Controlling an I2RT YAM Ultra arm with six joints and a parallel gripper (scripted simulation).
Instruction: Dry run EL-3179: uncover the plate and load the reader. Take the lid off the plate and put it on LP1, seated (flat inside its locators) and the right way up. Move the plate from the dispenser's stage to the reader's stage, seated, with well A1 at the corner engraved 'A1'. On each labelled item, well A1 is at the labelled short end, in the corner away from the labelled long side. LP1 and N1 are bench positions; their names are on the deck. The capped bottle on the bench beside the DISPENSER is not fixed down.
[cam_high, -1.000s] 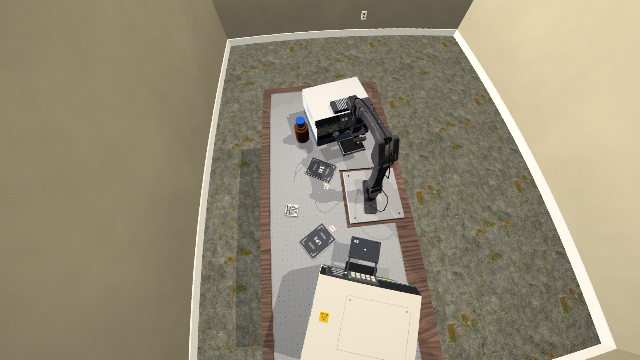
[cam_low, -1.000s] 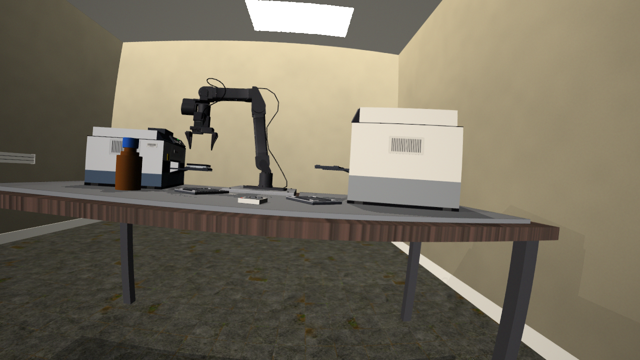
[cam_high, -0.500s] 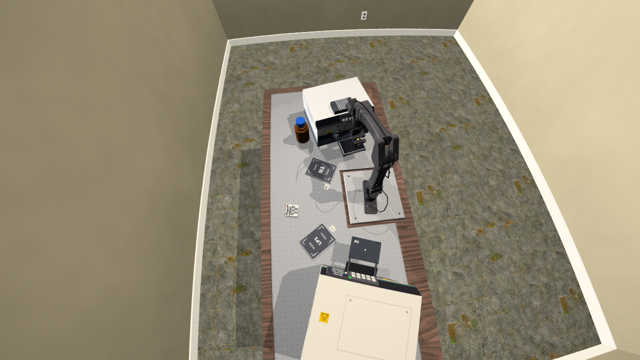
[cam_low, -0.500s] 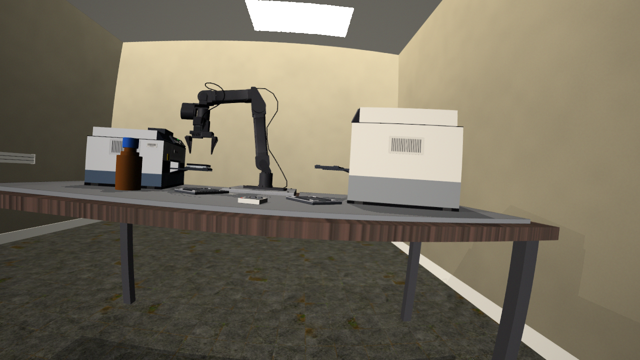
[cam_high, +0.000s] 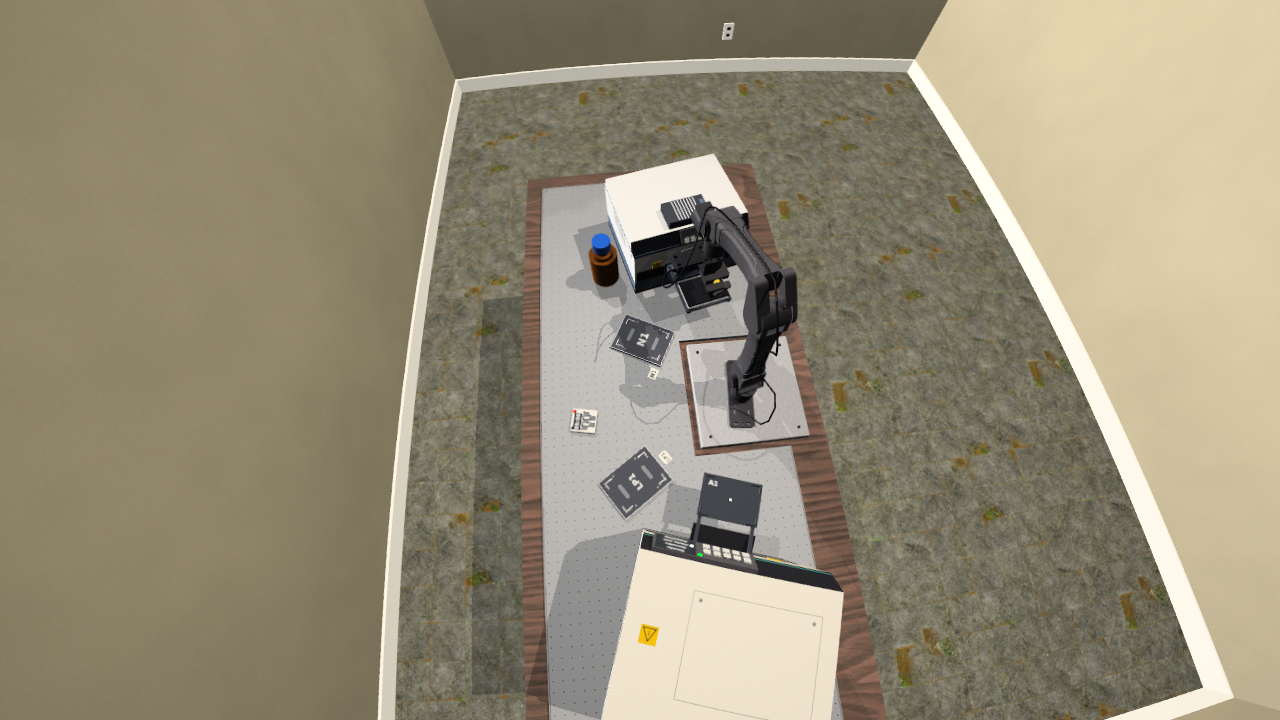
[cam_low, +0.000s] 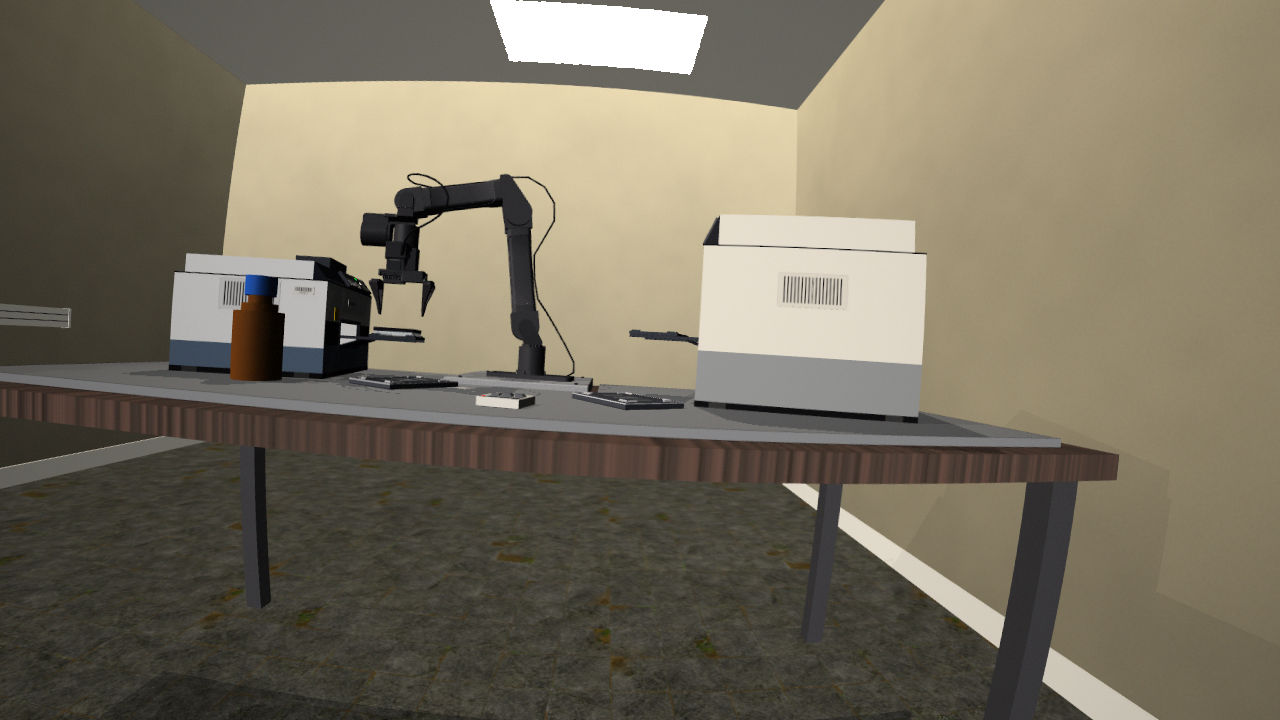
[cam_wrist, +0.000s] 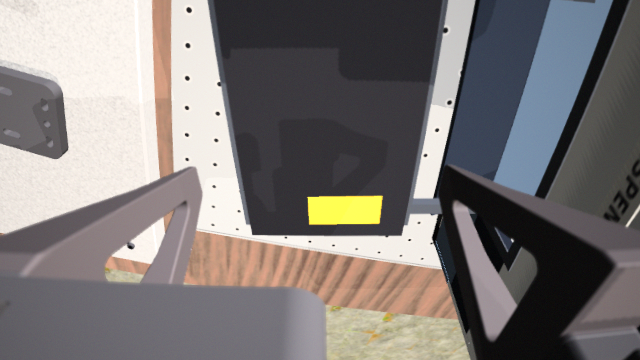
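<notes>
Right now the lid is 40 mm below my hand. The rest, counted from my hand: LP1 tag: 110 mm ahead, 470 mm to the left, 150 mm below; capped brown bottle: 300 mm ahead, 110 mm to the right, 30 mm below; clear well plate: 50 mm below.
</notes>
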